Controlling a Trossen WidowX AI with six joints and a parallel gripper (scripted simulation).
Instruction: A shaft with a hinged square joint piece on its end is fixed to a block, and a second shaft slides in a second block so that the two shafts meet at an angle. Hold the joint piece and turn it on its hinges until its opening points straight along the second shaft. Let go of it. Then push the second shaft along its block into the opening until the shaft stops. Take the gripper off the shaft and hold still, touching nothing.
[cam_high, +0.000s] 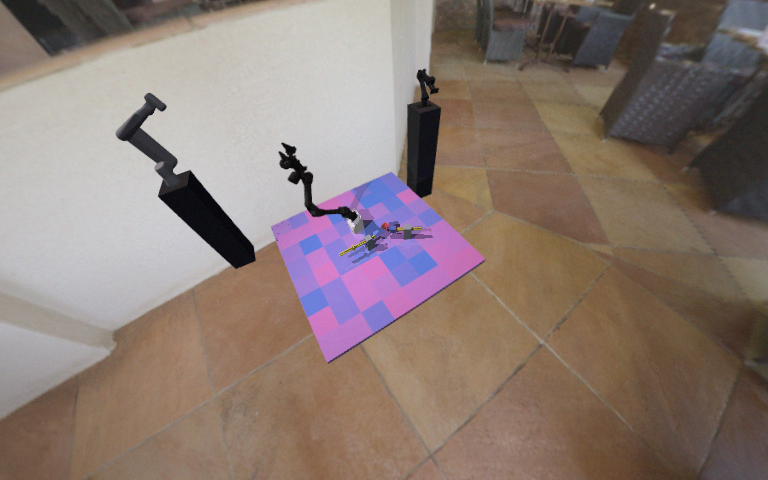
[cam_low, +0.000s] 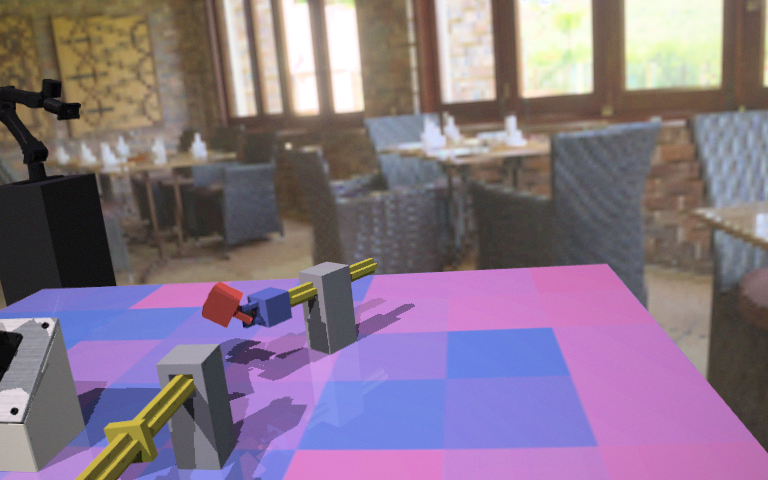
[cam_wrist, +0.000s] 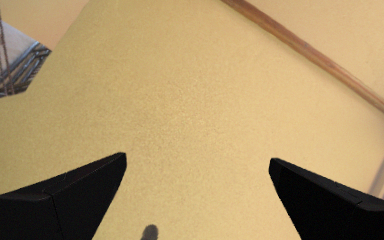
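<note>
Now: gripper tip 32 cm short of the red joint piece, 49 cm to the right of it and 68 cm above it.
</note>
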